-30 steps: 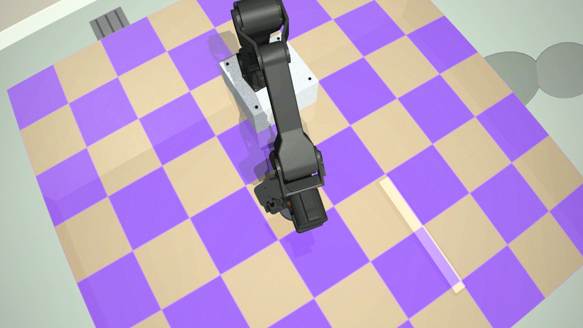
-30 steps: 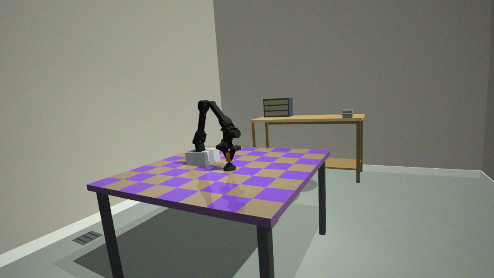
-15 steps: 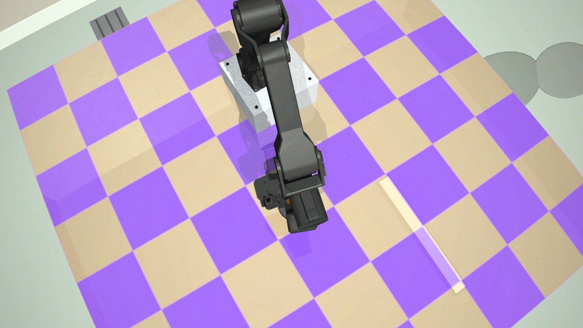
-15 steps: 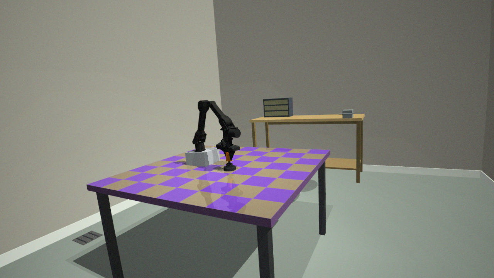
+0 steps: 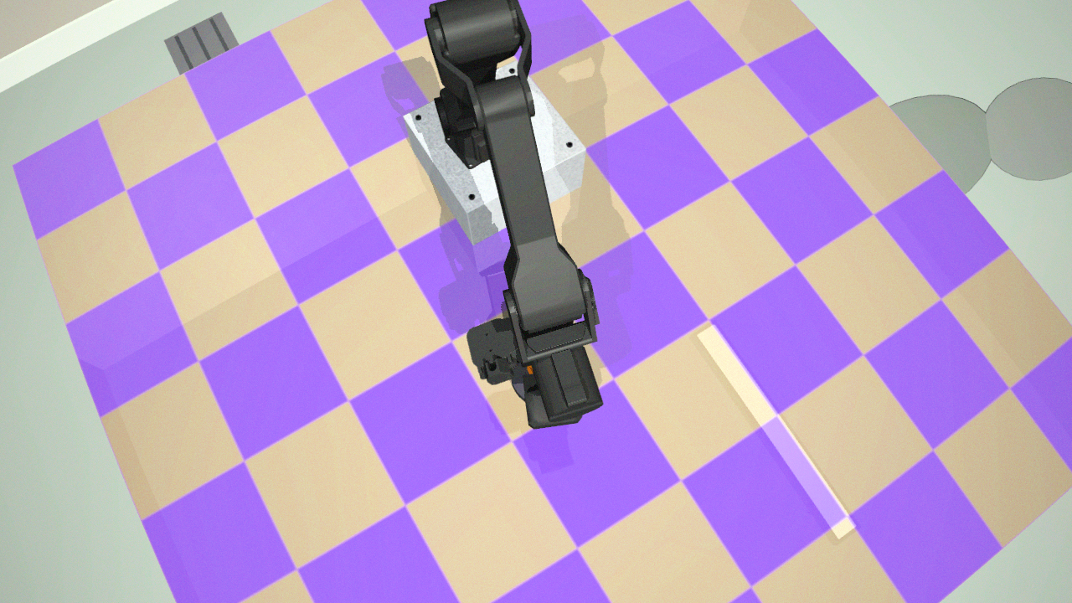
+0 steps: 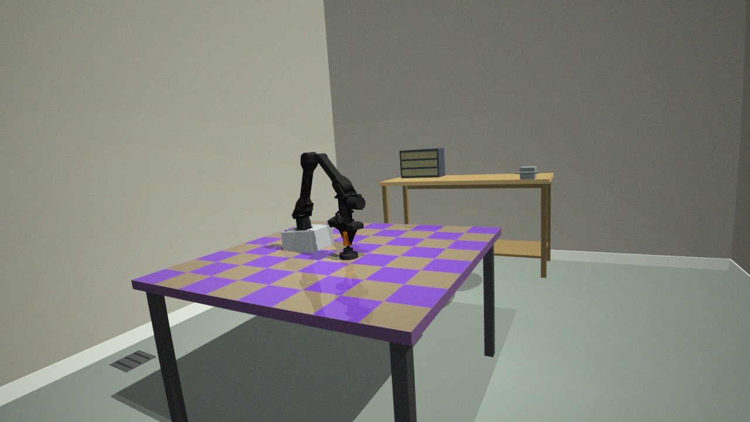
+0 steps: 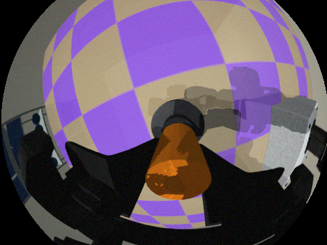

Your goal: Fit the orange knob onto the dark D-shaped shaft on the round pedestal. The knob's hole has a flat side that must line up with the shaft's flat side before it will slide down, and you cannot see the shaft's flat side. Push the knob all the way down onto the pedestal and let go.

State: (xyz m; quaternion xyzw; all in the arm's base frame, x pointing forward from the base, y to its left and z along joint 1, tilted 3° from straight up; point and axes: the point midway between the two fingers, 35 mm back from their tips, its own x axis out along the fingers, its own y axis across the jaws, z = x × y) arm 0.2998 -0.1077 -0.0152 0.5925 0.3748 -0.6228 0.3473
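My gripper tip is 2 cm below the orange knob. From my gripper tip the other things lie so: D-shaped shaft: 4 cm below.
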